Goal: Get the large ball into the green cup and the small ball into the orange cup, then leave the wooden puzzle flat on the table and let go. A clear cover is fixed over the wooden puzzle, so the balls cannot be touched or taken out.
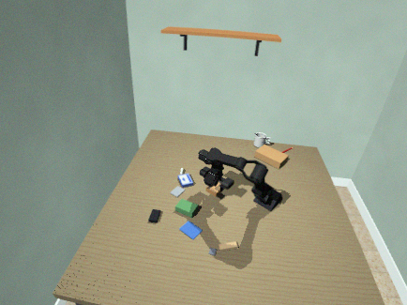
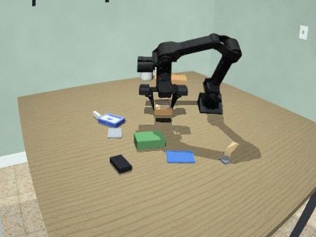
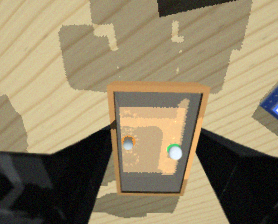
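My gripper is now 10 mm past the wooden puzzle, 10 mm to the left of it and 30 mm above it. Round my hand: green block: 110 mm ahead, 140 mm to the left, 80 mm below; then grey tile: 210 mm ahead, 30 mm to the left, 90 mm below; then blue-white box: 200 mm ahead, 60 mm to the right, 80 mm below.
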